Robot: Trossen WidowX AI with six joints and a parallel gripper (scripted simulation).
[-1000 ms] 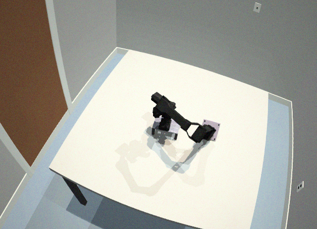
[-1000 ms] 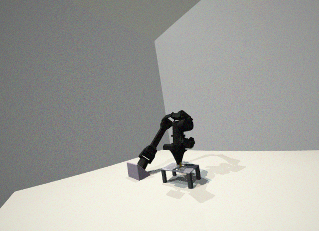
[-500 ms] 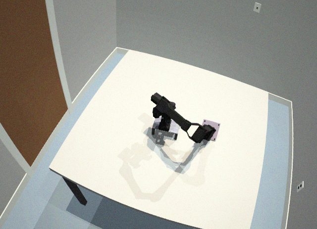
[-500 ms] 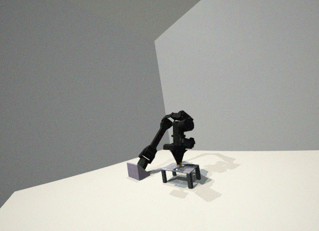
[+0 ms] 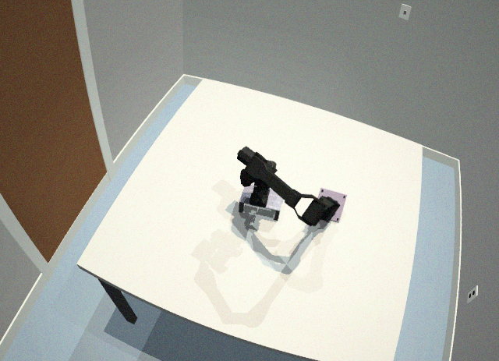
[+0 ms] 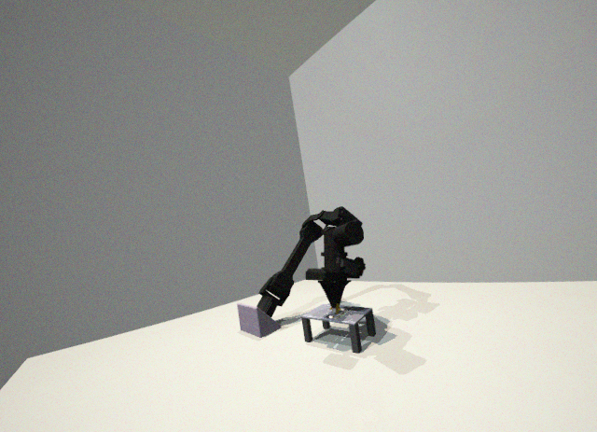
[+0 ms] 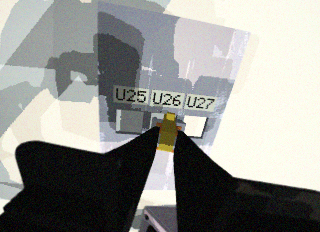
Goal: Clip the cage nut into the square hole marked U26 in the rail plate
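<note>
My gripper tip is 1 cm above the yellow cage nut.
</note>
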